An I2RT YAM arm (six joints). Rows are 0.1 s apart.
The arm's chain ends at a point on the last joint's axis. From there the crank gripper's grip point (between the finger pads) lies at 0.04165 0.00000 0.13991 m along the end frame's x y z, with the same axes.
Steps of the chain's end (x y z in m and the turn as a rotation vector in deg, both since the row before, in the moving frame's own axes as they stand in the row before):
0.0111, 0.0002, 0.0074, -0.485, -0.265, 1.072
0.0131, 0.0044, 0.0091, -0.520, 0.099, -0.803
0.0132, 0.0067, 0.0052, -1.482, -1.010, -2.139
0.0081, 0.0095, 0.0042, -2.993, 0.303, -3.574
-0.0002, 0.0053, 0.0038, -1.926, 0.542, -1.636
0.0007, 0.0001, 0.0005, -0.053, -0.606, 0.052
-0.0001, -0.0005, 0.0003, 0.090, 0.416, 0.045
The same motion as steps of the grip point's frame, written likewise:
0.0104, 0.0022, 0.0076, -0.485, -0.265, 1.072
0.0133, 0.0051, 0.0090, -0.520, 0.099, -0.803
0.0108, 0.0088, 0.0059, -1.482, -1.010, -2.139
0.0090, 0.0142, 0.0039, -2.993, 0.303, -3.574
0.0012, 0.0088, 0.0033, -1.926, 0.542, -1.636
-0.0008, 0.0003, 0.0009, -0.053, -0.606, 0.052
0.0009, -0.0007, 0.0000, 0.090, 0.416, 0.045

